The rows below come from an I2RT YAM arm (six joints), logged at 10 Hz.
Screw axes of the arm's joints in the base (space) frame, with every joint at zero. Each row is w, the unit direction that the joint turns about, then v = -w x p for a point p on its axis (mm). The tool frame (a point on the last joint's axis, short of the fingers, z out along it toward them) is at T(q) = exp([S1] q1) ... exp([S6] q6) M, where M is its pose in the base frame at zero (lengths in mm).
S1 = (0, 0, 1, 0.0, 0.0, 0.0)
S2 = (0, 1, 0, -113.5, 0.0, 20.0)
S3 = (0, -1, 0, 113.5, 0.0, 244.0)
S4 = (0, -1, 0, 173.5, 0.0, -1.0)
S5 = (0, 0, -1, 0.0, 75.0, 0.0)
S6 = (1, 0, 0, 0.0, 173.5, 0.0)
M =
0 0 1 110.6
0 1 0 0.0
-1 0 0 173.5
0 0 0 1
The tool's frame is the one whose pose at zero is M.
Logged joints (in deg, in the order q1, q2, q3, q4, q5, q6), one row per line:
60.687, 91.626, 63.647, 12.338, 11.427, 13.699
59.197, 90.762, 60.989, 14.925, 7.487, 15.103
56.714, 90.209, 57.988, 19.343, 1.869, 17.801
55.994, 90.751, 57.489, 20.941, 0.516, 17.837
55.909, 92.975, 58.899, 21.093, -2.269, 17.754
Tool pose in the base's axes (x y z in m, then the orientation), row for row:
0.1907, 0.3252, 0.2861, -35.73, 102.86, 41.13
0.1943, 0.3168, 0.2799, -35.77, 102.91, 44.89
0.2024, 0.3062, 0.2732, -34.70, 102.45, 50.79
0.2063, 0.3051, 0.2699, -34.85, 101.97, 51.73
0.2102, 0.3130, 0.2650, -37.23, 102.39, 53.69
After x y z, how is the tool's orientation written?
As a rotation vector, in degrees.
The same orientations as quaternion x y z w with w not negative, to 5 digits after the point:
-0.26088, 0.75104, 0.30031, 0.52697
-0.25998, 0.74795, 0.32626, 0.51627
-0.25084, 0.74059, 0.36715, 0.50379
-0.25189, 0.73703, 0.37390, 0.50352
-0.26739, 0.73537, 0.38560, 0.48893

